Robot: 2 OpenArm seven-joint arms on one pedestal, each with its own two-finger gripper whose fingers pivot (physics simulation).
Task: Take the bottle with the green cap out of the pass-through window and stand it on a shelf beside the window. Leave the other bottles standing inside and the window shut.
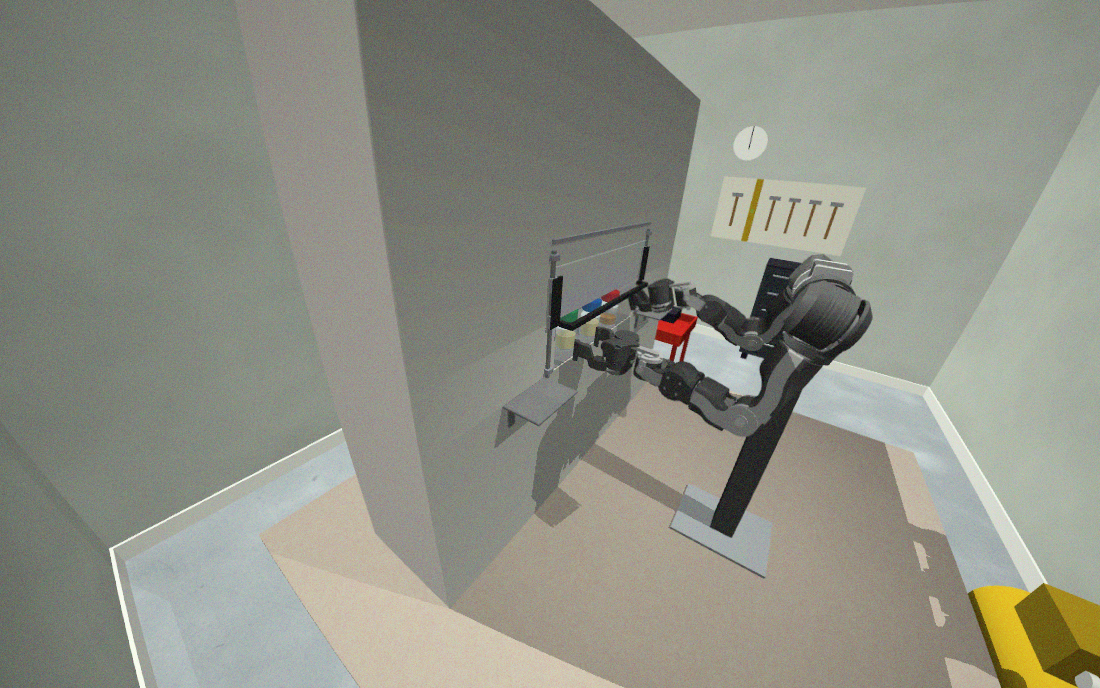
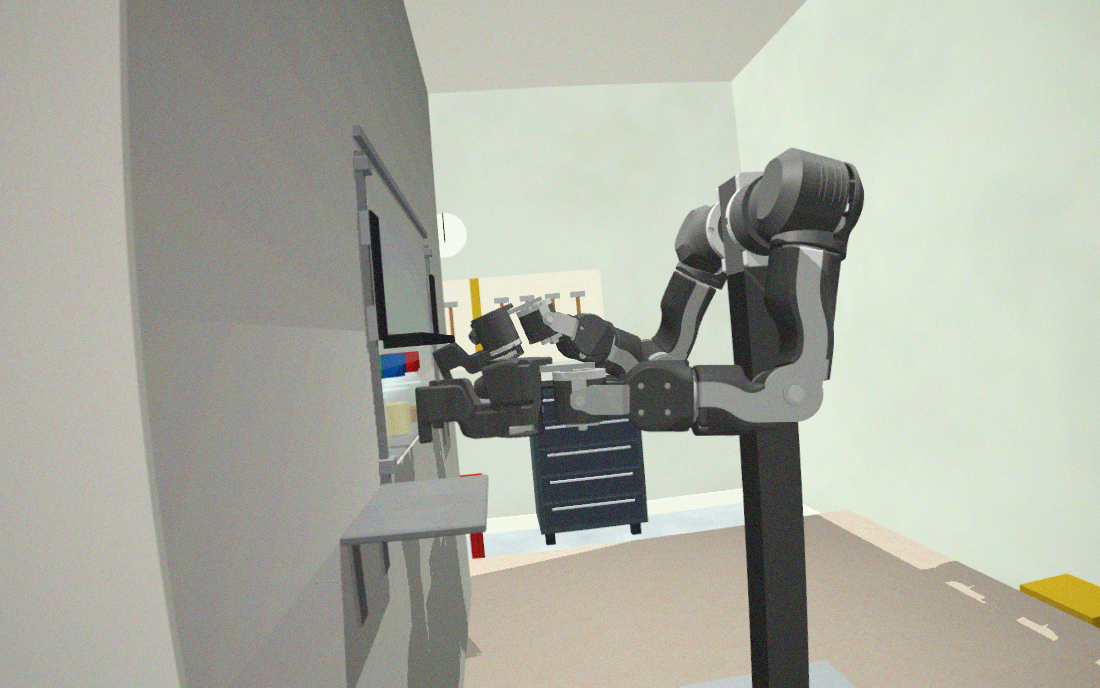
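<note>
The green-capped bottle (image 1: 565, 339) stands in the window at the near end of the row; its cap shows beneath the raised sash (image 1: 604, 306) (image 2: 417, 339). A blue cap (image 1: 592, 305) (image 2: 393, 365) and a red cap (image 1: 610, 296) (image 2: 412, 361) show farther along. My left gripper (image 1: 587, 342) (image 2: 423, 413) is open and empty, just outside the opening near the green-capped bottle; contact is unclear. My right gripper (image 1: 634, 298) (image 2: 442, 356) is shut and empty, close to the far end of the sash's bottom bar; whether it touches is unclear.
The near grey shelf (image 1: 539, 399) (image 2: 421, 507) sticks out of the wall below the window's near end. Window rails (image 1: 550, 348) (image 2: 384, 438) flank the opening. A red cart (image 1: 674, 328) and a dark drawer cabinet (image 2: 589, 478) stand behind the arms.
</note>
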